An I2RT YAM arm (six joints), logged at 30 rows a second.
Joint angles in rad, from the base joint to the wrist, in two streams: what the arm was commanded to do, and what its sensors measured. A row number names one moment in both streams.
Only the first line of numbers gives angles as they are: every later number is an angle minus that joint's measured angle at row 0.
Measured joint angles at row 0: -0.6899, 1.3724, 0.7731, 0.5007, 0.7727, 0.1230
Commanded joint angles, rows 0 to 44: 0.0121, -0.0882, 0.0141, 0.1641, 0.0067, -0.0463; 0.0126, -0.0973, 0.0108, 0.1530, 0.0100, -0.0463; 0.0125, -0.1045, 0.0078, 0.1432, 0.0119, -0.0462; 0.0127, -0.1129, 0.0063, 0.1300, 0.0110, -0.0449; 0.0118, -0.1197, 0.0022, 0.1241, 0.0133, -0.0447; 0.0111, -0.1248, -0.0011, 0.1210, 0.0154, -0.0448; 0.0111, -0.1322, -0.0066, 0.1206, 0.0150, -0.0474; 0.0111, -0.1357, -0.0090, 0.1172, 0.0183, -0.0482; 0.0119, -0.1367, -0.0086, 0.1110, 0.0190, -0.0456; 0.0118, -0.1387, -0.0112, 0.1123, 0.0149, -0.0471; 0.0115, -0.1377, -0.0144, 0.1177, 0.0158, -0.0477; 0.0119, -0.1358, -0.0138, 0.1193, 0.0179, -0.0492; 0.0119, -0.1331, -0.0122, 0.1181, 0.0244, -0.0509; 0.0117, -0.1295, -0.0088, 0.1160, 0.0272, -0.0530; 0.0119, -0.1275, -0.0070, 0.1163, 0.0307, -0.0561; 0.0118, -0.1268, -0.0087, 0.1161, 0.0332, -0.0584; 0.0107, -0.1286, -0.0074, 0.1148, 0.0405, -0.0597; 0.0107, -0.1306, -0.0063, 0.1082, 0.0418, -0.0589; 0.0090, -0.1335, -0.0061, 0.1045, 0.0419, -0.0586; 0.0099, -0.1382, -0.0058, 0.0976, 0.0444, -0.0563; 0.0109, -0.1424, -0.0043, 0.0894, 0.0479, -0.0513; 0.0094, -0.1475, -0.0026, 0.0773, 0.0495, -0.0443; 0.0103, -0.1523, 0.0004, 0.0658, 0.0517, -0.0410; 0.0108, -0.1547, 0.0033, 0.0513, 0.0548, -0.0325; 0.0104, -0.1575, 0.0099, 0.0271, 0.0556, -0.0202; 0.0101, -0.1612, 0.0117, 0.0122, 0.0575, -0.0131; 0.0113, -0.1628, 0.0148, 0.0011, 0.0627, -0.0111; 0.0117, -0.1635, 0.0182, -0.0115, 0.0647, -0.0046; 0.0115, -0.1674, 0.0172, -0.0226, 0.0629, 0.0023; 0.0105, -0.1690, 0.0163, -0.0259, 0.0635, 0.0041; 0.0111, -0.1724, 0.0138, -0.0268, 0.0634, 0.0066; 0.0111, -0.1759, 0.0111, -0.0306, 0.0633, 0.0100; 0.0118, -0.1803, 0.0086, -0.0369, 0.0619, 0.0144; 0.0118, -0.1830, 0.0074, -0.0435, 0.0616, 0.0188; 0.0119, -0.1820, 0.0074, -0.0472, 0.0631, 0.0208; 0.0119, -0.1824, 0.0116, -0.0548, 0.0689, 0.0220; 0.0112, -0.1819, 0.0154, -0.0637, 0.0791, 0.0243; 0.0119, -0.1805, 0.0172, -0.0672, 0.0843, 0.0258; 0.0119, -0.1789, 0.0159, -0.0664, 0.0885, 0.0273; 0.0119, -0.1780, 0.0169, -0.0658, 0.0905, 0.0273; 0.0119, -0.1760, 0.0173, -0.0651, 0.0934, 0.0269; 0.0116, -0.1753, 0.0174, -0.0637, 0.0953, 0.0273; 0.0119, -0.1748, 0.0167, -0.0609, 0.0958, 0.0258; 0.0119, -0.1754, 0.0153, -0.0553, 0.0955, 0.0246; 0.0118, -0.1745, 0.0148, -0.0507, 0.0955, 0.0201
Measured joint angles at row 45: 0.0046, -0.1404, -0.0386, -0.1465, 0.0725, 0.0115
